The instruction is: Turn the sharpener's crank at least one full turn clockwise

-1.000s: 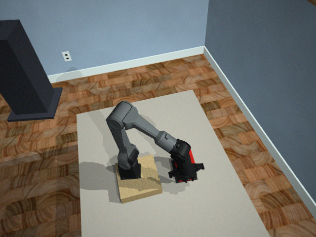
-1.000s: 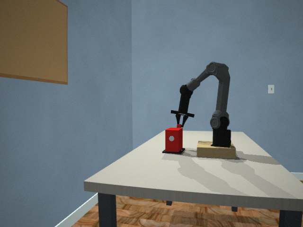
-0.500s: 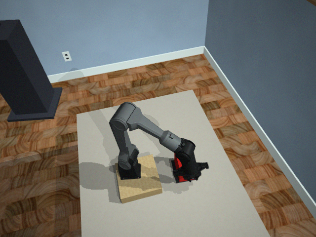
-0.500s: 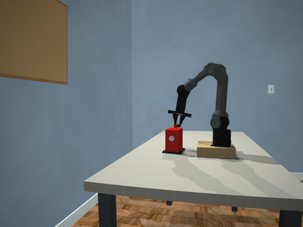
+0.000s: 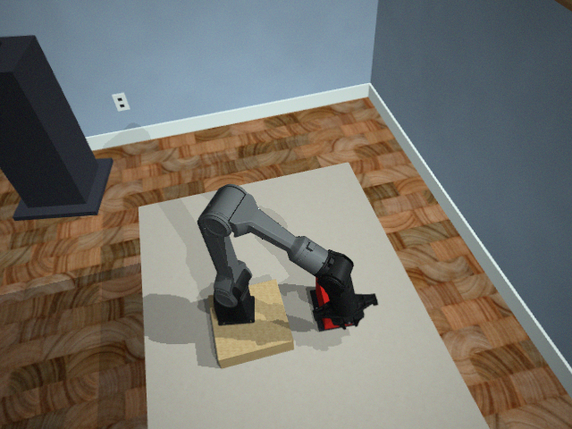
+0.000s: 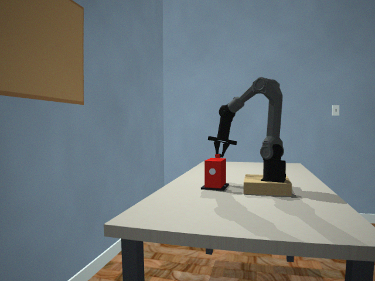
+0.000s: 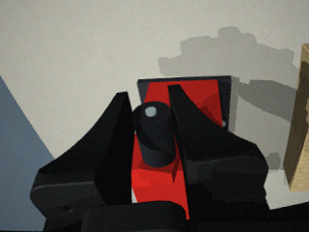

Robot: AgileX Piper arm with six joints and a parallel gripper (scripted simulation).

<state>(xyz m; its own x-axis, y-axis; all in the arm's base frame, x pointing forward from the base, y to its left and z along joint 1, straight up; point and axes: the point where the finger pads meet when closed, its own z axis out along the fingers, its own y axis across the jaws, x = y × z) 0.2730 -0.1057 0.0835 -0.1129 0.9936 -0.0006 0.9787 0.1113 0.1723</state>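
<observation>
Now: the dark crank knob 20 mm to the left of my hand. The rest, counted from my hand: sharpener crank 30 mm to the left, 10 mm below.
</observation>
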